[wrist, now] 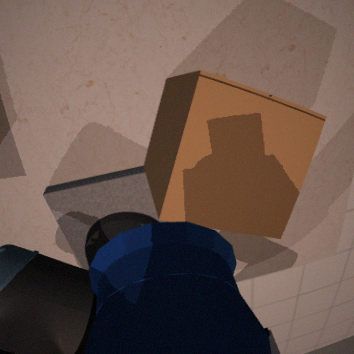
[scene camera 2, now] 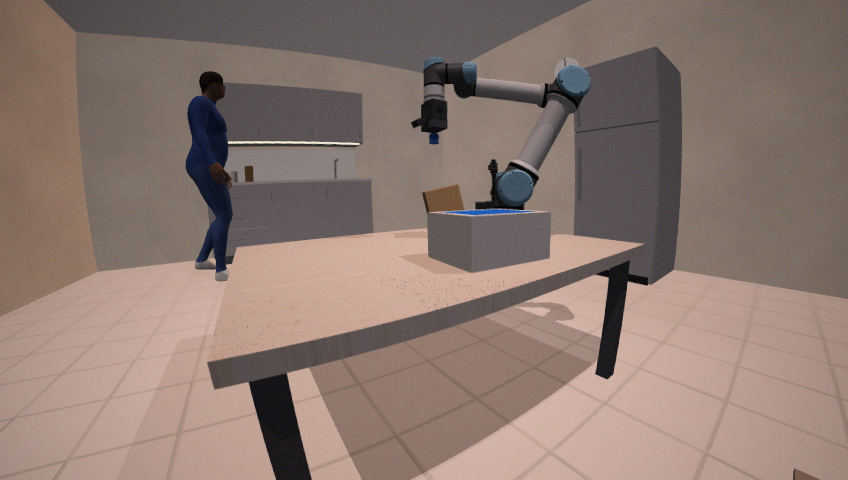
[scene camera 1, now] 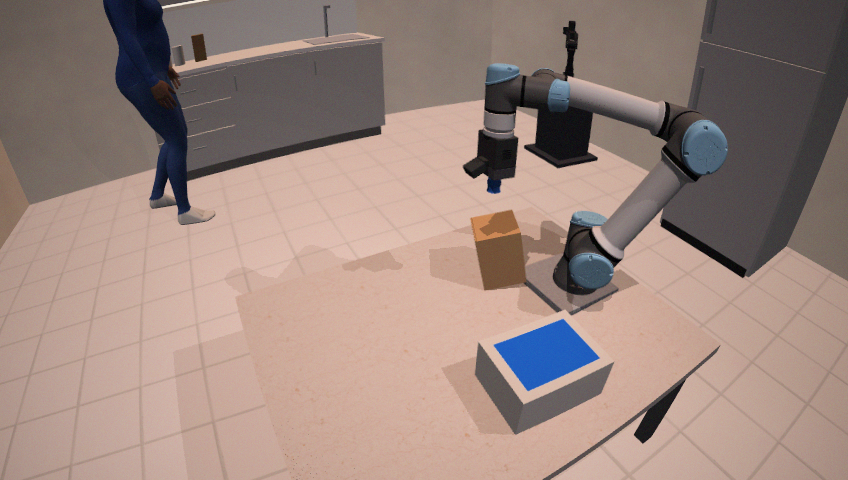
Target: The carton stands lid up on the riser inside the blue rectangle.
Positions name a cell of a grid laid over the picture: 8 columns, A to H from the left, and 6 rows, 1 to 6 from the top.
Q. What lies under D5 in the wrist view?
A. My suction cup.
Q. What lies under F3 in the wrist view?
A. A brown carton.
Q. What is my suction cup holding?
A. Nothing.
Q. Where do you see a brown carton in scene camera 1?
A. E3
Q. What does the grey riser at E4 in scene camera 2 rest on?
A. The table.
